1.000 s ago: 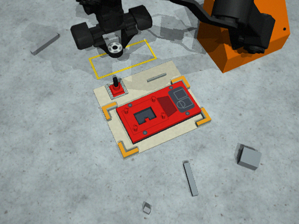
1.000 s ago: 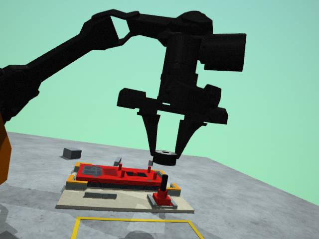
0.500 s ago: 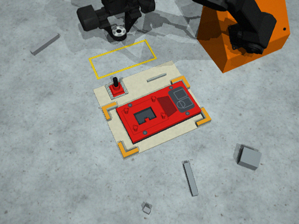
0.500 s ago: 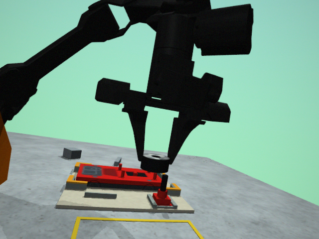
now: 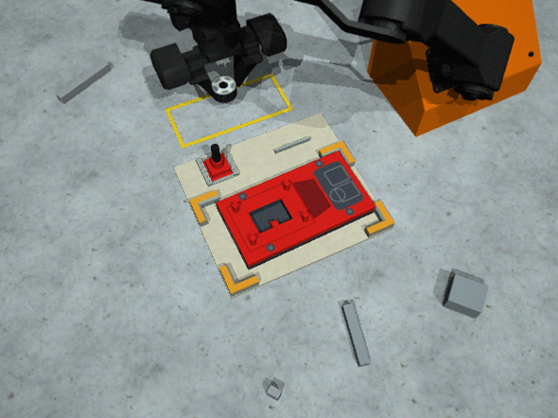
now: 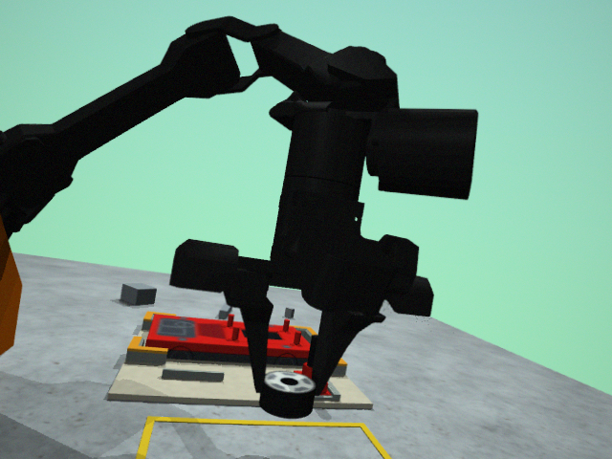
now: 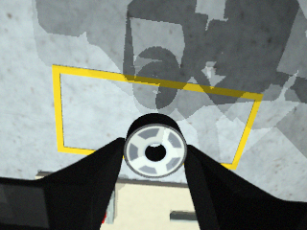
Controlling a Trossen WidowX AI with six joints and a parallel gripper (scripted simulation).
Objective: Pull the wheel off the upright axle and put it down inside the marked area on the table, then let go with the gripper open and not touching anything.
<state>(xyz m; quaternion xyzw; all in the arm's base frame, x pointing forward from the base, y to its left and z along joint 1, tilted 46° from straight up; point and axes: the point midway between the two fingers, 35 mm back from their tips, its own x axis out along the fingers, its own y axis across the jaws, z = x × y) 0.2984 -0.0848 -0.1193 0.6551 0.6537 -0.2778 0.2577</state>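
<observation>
Now: the wheel right at my gripper tip. From my gripper tip the other things lie so: black axle (100 mm to the left, 60 mm ahead, 10 mm below); then small cube (440 mm to the left, 120 mm ahead, 40 mm below).
</observation>
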